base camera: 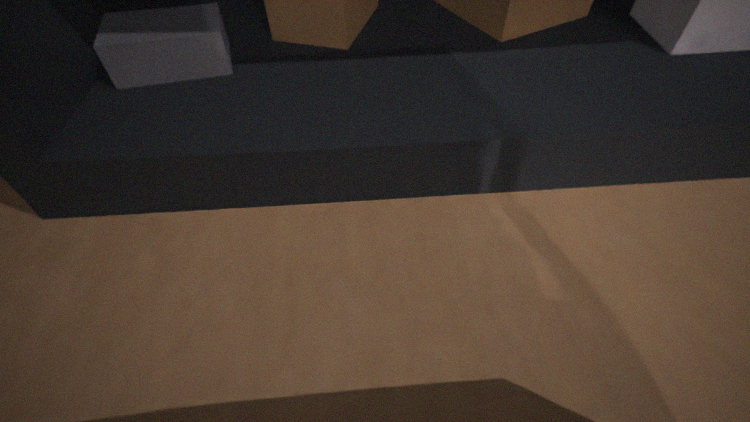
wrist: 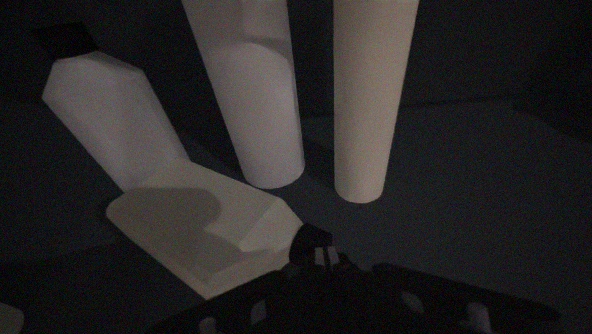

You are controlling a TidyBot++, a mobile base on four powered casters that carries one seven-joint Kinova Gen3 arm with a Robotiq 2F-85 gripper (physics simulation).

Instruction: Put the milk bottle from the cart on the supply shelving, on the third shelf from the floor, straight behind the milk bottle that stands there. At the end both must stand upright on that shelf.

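Places are measured from the arm's base along level axes (x ahead, y left, z up), in centimetres.
Pixels of known places: gripper, fingertip midpoint: [wrist: 326,261].
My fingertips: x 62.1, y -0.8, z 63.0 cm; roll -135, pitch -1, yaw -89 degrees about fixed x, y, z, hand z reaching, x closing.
Behind a point stands the place of what it marks.
In the wrist view a cream milk bottle [wrist: 189,217] @[z 64.5, x 65.5, y 9.5 cm] lies on its side on the dark shelf board [wrist: 432,181] @[z 59.4, x 72.2, y -13.1 cm], with its black cap [wrist: 305,242] @[z 63.5, x 63.4, y 0.5 cm] pointing at my fingertips. A second milk bottle [wrist: 117,116] @[z 70.5, x 72.0, y 15.7 cm] of the same shape stands just behind it at the left, and the two look to be touching. My gripper [wrist: 326,261] @[z 63.0, x 62.1, y -0.8 cm] is shut with nothing between the fingers. Its tips are right at the cap of the lying bottle. The gripper does not show in the base camera view.
A tall white bottle [wrist: 258,119] @[z 68.4, x 73.0, y 4.1 cm] and a cream cylinder [wrist: 365,108] @[z 70.0, x 70.0, y -4.7 cm] stand close behind the lying bottle. The base camera shows a low dark shelf board [base camera: 350,116] @[z -32.0, x 50.3, y 0.1 cm] with a grey box [base camera: 164,46] @[z -27.8, x 59.5, y 20.4 cm], tan boxes [base camera: 317,20] @[z -28.6, x 67.1, y 3.5 cm] and a pale box [base camera: 697,23] @[z -28.4, x 58.3, y -40.0 cm], above tan floor.
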